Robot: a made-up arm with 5 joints.
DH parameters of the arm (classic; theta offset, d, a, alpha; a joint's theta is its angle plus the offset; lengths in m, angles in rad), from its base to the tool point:
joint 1: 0 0.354 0 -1.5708
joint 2: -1.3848 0 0.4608 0
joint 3: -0.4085 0 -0.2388 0
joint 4: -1.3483 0 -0.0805 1.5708
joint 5: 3.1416 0.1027 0 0
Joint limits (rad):
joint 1: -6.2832..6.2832
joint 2: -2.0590..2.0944
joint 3: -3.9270..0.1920
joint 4: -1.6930..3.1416
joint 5: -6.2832..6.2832
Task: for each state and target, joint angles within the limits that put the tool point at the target. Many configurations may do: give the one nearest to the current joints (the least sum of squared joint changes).
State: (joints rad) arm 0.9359 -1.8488 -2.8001 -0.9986 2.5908
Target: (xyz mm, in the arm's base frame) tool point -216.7 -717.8 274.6
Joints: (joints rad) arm 1.2776 -1.7239 -2.6603 -0.8262 2.5908
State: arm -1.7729 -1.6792 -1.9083 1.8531 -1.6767
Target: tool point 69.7 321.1 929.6
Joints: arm -1.7845 -1.1355 -2.0367 1.6427 -1.6767
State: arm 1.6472 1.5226 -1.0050 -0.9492 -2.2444
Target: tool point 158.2 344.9 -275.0
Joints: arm 1.1408 2.0944 -1.6290 -0.5335 -2.2444
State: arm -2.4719 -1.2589 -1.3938 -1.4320 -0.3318
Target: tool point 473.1 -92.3 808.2
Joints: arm -3.3343 -1.2468 -1.4588 -1.3734 -0.3318
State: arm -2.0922 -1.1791 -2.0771 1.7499 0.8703
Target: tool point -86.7 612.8 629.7
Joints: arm -1.4302 -1.7042 -2.2192 1.7803 0.8703
